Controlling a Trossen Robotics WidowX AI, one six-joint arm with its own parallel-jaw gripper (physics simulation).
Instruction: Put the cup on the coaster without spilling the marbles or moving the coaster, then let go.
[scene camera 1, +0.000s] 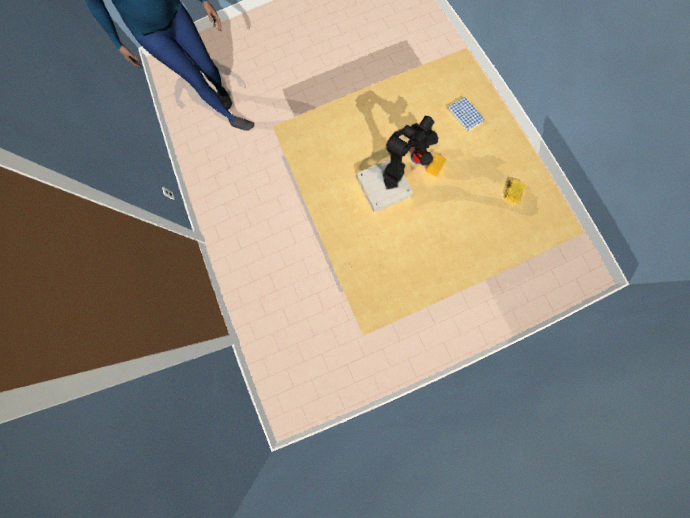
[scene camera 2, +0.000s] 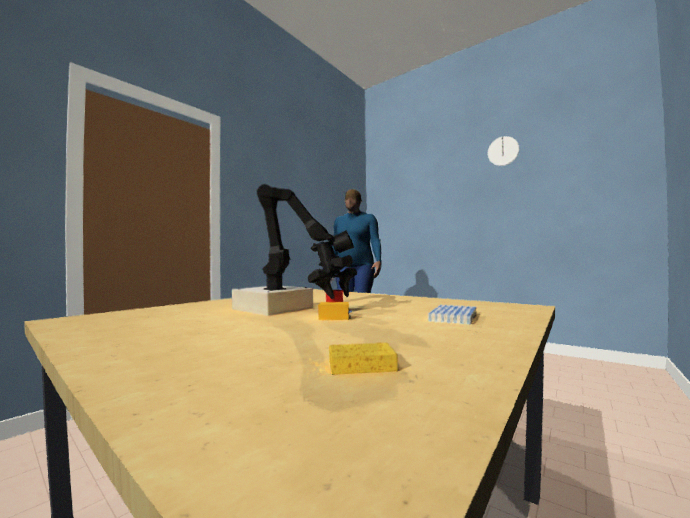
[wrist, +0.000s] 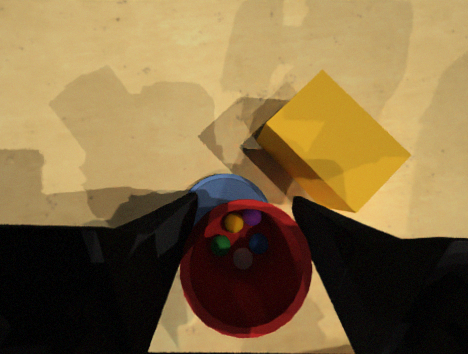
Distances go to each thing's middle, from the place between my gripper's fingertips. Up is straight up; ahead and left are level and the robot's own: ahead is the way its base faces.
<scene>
Now: hand 20 mm past the blue coaster (wrist: 212, 191), 10 mm to the right of it and 50 mm above it. Also, from my hand: orange block (wrist: 341, 156) 50 mm ahead, 70 mm to the right, 30 mm below; blue-and-white checked block (scene camera 2: 443, 313) 320 mm ahead, 200 mm to the left, 40 mm below.
</scene>
